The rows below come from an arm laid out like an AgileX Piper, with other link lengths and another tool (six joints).
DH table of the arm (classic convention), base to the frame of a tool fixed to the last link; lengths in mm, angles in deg. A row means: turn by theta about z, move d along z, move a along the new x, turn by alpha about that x. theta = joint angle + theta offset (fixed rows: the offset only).
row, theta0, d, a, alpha
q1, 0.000, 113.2, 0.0, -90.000
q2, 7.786, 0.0, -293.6, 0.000
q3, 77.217, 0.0, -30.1, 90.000
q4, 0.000, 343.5, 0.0, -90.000
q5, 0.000, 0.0, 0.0, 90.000
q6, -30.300, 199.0, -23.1, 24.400
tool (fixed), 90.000, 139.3, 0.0, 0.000
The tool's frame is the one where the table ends.
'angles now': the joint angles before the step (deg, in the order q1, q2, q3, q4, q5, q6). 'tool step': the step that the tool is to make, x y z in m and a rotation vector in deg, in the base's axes. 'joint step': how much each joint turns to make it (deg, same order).
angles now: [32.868 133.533 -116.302 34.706 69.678 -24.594]
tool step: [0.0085 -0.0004 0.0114 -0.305 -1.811 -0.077]
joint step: [0.111 -0.284 -1.499 -1.399 0.115 0.634]
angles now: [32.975 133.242 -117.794 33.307 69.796 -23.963]
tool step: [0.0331 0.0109 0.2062 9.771 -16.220 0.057]
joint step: [-0.689 -11.279 -7.546 -0.285 0.311 -0.708]
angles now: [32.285 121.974 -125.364 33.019 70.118 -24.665]
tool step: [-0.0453 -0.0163 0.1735 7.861 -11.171 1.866]
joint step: [0.110 -13.501 -0.894 1.402 1.462 -0.888]
